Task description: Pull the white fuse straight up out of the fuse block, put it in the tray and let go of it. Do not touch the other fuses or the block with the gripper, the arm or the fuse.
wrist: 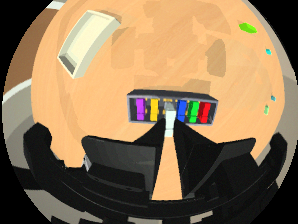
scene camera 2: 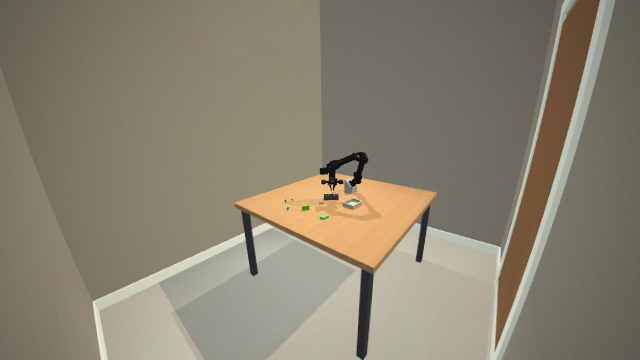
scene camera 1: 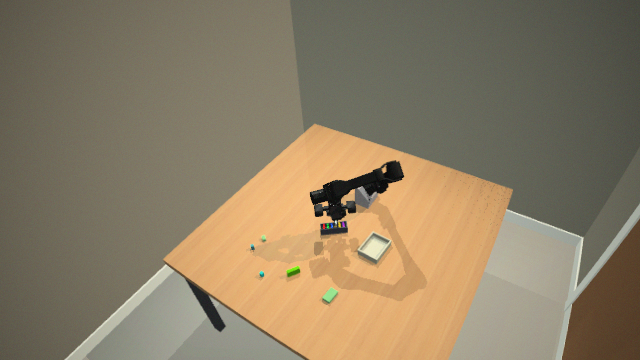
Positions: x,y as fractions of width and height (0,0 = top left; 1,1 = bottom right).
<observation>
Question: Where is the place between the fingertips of my gripper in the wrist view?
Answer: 0.57,0.55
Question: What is my gripper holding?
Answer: A white fuse.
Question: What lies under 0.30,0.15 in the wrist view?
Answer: A tray.
</observation>
